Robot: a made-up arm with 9 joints. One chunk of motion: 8 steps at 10 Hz.
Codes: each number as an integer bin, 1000 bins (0 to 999) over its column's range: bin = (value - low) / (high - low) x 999, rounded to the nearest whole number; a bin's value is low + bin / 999 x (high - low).
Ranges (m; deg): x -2..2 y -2..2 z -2..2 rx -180..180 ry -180..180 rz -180..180
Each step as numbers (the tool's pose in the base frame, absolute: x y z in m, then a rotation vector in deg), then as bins.
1 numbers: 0.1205 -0.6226 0.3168 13.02 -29.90 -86.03
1 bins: 530 344 579 536 417 261
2 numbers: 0.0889 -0.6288 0.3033 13.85 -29.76 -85.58
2 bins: 522 342 575 538 417 262
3 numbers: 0.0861 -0.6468 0.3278 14.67 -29.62 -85.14
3 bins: 521 338 581 540 417 263
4 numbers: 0.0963 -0.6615 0.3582 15.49 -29.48 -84.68
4 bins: 524 334 589 542 418 265
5 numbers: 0.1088 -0.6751 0.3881 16.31 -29.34 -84.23
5 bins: 527 331 596 545 418 266
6 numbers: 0.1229 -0.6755 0.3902 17.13 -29.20 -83.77
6 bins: 530 331 597 547 418 267
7 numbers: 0.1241 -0.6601 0.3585 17.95 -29.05 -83.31
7 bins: 530 335 589 549 419 268
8 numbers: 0.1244 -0.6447 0.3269 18.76 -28.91 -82.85
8 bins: 531 338 581 552 419 270
